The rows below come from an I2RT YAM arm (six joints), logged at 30 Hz.
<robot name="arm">
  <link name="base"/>
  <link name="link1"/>
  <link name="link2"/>
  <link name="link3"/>
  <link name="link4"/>
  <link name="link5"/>
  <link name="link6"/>
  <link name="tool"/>
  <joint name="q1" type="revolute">
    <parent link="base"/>
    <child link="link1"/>
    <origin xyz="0 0 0.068" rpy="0 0 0"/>
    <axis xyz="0 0 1"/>
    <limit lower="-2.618" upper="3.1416"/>
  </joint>
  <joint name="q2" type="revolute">
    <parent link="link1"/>
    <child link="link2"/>
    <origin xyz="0.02 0.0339 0.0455" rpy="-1.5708 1.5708 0"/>
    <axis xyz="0 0 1"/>
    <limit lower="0" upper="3.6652"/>
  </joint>
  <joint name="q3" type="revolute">
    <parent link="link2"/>
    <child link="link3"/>
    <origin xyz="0 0.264 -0.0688" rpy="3.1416 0 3.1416"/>
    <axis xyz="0 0 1"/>
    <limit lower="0" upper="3.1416"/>
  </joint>
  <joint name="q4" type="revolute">
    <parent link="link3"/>
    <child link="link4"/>
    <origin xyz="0.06 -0.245 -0.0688" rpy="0 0 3.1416"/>
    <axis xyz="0 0 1"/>
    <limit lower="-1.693" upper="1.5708"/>
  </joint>
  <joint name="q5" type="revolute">
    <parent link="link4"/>
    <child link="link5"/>
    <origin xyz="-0.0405 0.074 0.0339" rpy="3.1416 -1.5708 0"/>
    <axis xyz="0 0 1"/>
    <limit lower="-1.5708" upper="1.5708"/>
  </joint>
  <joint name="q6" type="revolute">
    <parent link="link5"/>
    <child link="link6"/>
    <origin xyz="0 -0.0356 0.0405" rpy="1.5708 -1.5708 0"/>
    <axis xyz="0 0 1"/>
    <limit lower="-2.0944" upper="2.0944"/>
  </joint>
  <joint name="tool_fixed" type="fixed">
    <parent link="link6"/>
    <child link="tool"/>
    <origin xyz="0 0 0" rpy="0 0 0"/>
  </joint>
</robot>
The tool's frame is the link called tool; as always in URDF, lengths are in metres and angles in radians.
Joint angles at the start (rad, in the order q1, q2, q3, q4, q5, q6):
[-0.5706 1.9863 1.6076 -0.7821 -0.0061 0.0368]
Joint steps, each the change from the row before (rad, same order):
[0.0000 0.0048 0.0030 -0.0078 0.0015 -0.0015]
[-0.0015 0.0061 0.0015 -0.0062 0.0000 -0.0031]
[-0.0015 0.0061 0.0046 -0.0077 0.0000 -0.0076]
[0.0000 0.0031 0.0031 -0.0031 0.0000 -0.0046]
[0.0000 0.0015 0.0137 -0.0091 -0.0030 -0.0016]
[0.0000 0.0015 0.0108 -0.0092 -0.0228 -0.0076]
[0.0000 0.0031 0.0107 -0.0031 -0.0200 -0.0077]
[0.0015 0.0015 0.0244 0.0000 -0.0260 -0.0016]
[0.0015 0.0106 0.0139 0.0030 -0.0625 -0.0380]
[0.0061 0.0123 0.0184 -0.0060 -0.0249 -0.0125]
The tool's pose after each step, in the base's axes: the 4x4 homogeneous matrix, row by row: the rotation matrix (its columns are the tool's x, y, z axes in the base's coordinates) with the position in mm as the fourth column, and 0 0 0 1 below. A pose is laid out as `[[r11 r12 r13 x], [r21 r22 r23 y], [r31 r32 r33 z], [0 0 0 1]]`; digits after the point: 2 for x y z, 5 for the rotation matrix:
[[-0.75552 0.56564 0.33052 353.72], [0.52684 0.82446 -0.20666 -226.83], [-0.38939 0.01799 -0.92090 218.31], [0 0 0 1]]
[[-0.75997 0.56468 0.32183 353.56], [0.52767 0.82514 -0.20176 -227.47], [-0.37948 0.01648 -0.92505 216.04], [0 0 0 1]]
[[-0.76636 0.56024 0.31436 353.62], [0.52440 0.82822 -0.19762 -228.26], [-0.37107 0.01341 -0.92851 214.62], [0 0 0 1]]
[[-0.76989 0.55674 0.31194 353.97], [0.52121 0.83061 -0.19605 -228.49], [-0.36825 0.01165 -0.92965 214.15], [0 0 0 1]]
[[-0.76984 0.55453 0.31598 354.96], [0.51927 0.83205 -0.19509 -229.00], [-0.37110 0.01389 -0.92849 217.15], [0 0 0 1]]
[[-0.77408 0.54132 0.32830 355.96], [0.51295 0.84020 -0.17591 -228.68], [-0.37106 0.03223 -0.92805 219.33], [0 0 0 1]]
[[-0.77683 0.52849 0.34239 357.54], [0.50557 0.84759 -0.16122 -228.85], [-0.37541 0.04786 -0.92562 221.10], [0 0 0 1]]
[[-0.77101 0.51552 0.37387 361.12], [0.49826 0.85396 -0.14996 -229.31], [-0.39658 0.07066 -0.91528 227.69], [0 0 0 1]]
[[-0.78771 0.45960 0.41022 365.30], [0.46262 0.88104 -0.09877 -228.60], [-0.40681 0.11198 -0.90662 227.80], [0 0 0 1]]
[[-0.79559 0.43393 0.42279 369.69], [0.44660 0.89161 -0.07471 -227.23], [-0.40938 0.12938 -0.90315 228.02], [0 0 0 1]]

